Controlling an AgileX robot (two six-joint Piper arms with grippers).
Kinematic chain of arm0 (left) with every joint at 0, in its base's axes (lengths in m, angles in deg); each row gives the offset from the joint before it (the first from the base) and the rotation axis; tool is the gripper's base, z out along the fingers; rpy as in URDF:
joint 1: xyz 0 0 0.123 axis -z
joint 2: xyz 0 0 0 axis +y
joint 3: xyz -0.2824 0 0.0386 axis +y
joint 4: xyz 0.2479 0 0.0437 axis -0.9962 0 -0.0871
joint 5: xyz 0 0 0 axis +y
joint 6: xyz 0.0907 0 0.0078 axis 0.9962 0 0.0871
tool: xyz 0 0 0 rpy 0 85 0
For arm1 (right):
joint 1: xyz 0 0 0.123 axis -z
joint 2: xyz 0 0 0 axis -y
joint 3: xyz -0.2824 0 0.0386 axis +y
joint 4: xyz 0.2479 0 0.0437 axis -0.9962 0 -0.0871
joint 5: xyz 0 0 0 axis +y
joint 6: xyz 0.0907 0 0.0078 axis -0.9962 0 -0.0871
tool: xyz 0 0 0 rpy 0 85 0
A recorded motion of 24 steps. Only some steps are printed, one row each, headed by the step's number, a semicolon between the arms.
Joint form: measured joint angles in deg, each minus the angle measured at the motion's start. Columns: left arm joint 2, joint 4, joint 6, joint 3, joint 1, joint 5; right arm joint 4, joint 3, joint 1, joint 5, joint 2, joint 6.
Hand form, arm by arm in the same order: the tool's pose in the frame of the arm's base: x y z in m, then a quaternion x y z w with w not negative. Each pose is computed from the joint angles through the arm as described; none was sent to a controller.
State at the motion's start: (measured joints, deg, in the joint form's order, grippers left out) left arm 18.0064 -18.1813 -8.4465 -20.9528 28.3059 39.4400; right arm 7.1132 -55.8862 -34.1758 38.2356 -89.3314 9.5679
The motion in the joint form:
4: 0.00 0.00 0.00 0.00 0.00 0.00; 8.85 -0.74 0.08 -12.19 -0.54 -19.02
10: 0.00 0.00 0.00 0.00 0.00 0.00; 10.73 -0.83 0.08 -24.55 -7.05 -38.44
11: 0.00 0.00 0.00 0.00 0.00 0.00; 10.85 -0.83 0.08 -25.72 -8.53 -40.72
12: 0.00 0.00 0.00 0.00 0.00 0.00; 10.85 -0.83 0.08 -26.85 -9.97 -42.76
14: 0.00 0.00 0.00 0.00 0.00 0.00; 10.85 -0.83 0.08 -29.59 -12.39 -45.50
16: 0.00 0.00 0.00 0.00 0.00 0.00; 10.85 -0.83 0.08 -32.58 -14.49 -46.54
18: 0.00 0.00 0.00 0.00 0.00 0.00; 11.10 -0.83 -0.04 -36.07 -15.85 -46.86
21: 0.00 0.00 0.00 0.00 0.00 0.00; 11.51 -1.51 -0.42 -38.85 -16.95 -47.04
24: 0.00 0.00 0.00 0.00 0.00 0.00; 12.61 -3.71 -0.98 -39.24 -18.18 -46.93
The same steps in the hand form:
4: 0.0665 -0.0153 0.2586 0.20511 0.83870 -0.01243 0.50433; 0.2737 0.1719 0.2335 -0.29891 0.89955 0.02322 0.31768
10: 0.0665 -0.0153 0.2586 0.20511 0.83870 -0.01243 0.50433; 0.2931 0.1904 0.2075 -0.16974 0.91658 0.10849 0.34539
11: 0.0665 -0.0153 0.2586 0.20511 0.83870 -0.01243 0.50433; 0.2957 0.1928 0.1996 -0.15435 0.92050 0.11599 0.33971
12: 0.0665 -0.0153 0.2586 0.20511 0.83870 -0.01243 0.50433; 0.2980 0.1950 0.1918 -0.13983 0.92403 0.12309 0.33388
14: 0.0665 -0.0153 0.2586 0.20511 0.83870 -0.01243 0.50433; 0.3020 0.1993 0.1793 -0.12129 0.92619 0.13747 0.32948
16: 0.0665 -0.0153 0.2586 0.20511 0.83870 -0.01243 0.50433; 0.3056 0.2035 0.1690 -0.11621 0.92460 0.14960 0.33050
18: 0.0665 -0.0153 0.2586 0.20511 0.83870 -0.01243 0.50433; 0.3082 0.2082 0.1638 -0.11960 0.91784 0.16488 0.34070
21: 0.0665 -0.0153 0.2586 0.20511 0.83870 -0.01243 0.50433; 0.3113 0.2150 0.1627 -0.12643 0.90936 0.17961 0.35329
24: 0.0665 -0.0153 0.2586 0.20511 0.83870 -0.01243 0.50433; 0.3169 0.2238 0.1650 -0.14025 0.90260 0.18336 0.36334

